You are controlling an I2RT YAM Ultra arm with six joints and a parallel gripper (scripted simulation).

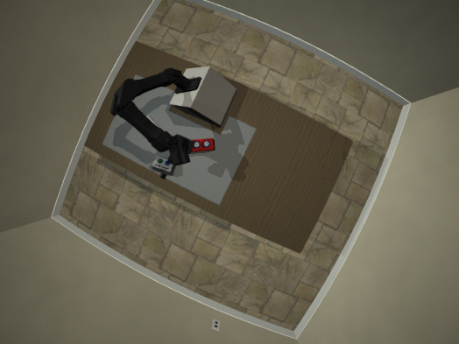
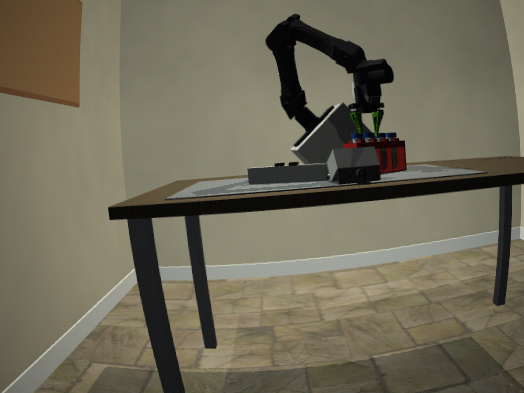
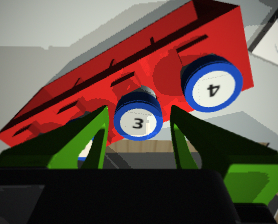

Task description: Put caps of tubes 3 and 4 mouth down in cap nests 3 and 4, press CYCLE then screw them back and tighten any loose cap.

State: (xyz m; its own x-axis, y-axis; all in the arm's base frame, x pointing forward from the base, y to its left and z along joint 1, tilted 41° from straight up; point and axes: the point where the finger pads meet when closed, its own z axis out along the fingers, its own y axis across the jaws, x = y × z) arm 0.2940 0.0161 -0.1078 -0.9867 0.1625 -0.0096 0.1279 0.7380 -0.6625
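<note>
My gripper is now right at the cap 3. Round my hand: cap 1: 10 cm to the left, 4 cm behind; cap 4: 5 cm to the right, 2 cm ahead; cap 2: 5 cm to the left, 2 cm behind.
</note>
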